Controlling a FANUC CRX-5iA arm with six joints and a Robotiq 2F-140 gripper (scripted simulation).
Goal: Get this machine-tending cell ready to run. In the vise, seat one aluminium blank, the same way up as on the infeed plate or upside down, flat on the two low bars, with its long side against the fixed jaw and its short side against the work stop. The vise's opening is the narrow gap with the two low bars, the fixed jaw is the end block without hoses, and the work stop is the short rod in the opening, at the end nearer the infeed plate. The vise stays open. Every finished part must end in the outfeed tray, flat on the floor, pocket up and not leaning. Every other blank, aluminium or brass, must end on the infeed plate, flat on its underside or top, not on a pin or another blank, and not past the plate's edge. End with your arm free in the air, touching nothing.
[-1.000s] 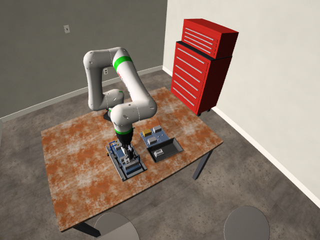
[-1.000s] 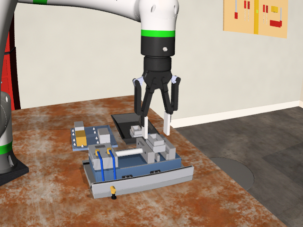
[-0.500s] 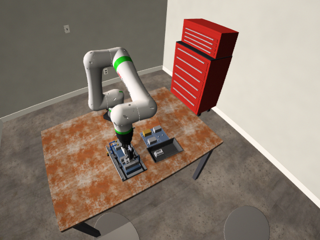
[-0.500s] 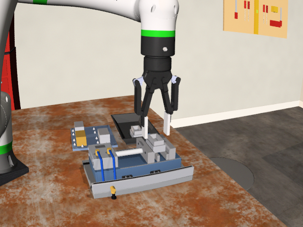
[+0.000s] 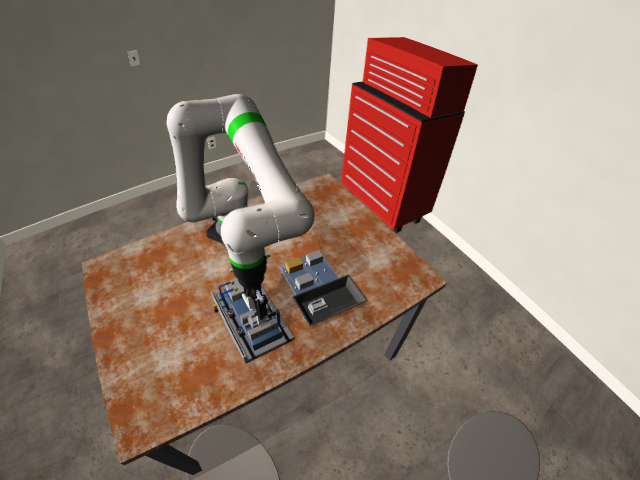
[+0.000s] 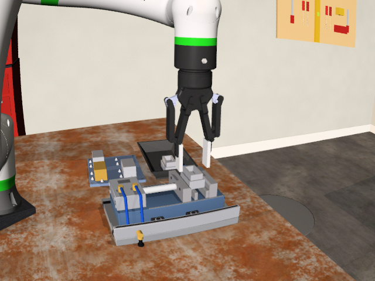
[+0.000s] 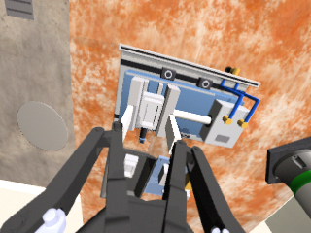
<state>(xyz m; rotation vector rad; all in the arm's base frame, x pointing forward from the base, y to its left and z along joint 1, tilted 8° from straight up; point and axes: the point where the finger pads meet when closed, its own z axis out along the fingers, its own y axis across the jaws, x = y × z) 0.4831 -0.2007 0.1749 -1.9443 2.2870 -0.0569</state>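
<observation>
My gripper is now 110 mm above the vise, 70 mm past it and 10 mm to the right of it. Round my hand: brass blank 270 mm to the left, 160 mm behind, 130 mm below.
</observation>
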